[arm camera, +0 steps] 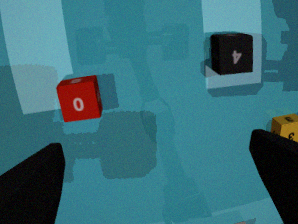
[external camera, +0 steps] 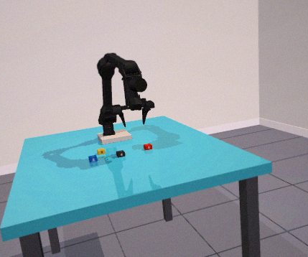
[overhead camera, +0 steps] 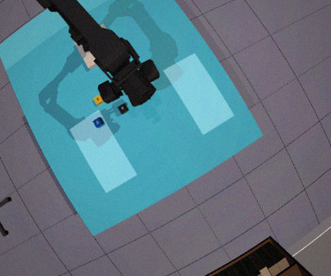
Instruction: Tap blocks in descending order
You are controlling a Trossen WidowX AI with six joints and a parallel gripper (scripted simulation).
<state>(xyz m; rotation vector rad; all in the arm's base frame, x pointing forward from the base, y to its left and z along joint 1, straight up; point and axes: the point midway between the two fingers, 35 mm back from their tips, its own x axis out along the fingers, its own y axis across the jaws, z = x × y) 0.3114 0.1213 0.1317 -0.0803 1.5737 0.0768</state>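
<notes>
The blue block is 200 mm to the right of my gripper tip, 110 mm below it and 40 mm ahead of it. The rest, counted from my gripper tip: red block 110 mm below, 50 mm to the left, 20 mm behind; black block 110 mm below, 80 mm to the right, 30 mm ahead; yellow block 160 mm to the right, 110 mm below, 50 mm behind.
</notes>
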